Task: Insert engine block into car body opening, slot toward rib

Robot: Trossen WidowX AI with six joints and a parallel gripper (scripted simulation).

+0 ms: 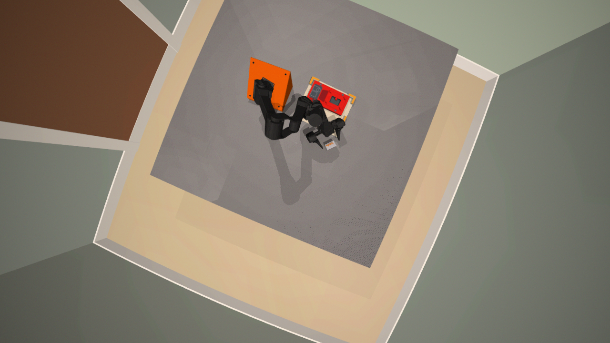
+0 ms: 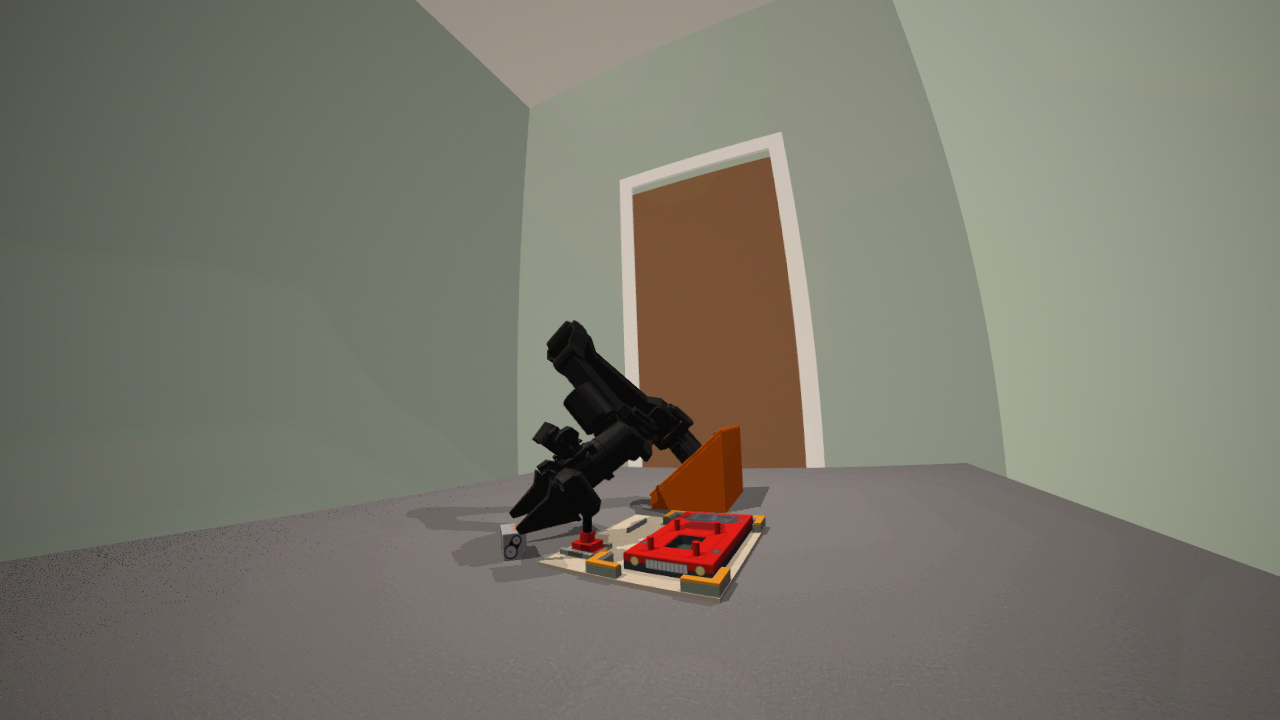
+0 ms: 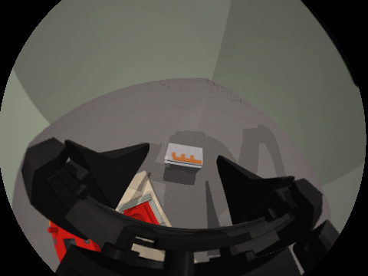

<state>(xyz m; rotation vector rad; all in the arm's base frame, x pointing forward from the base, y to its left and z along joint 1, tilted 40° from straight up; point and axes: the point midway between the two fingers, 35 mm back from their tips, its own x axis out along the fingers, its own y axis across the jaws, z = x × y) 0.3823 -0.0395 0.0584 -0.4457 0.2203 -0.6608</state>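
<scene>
Now: the engine block 3 cm below my gripper tip.
</scene>
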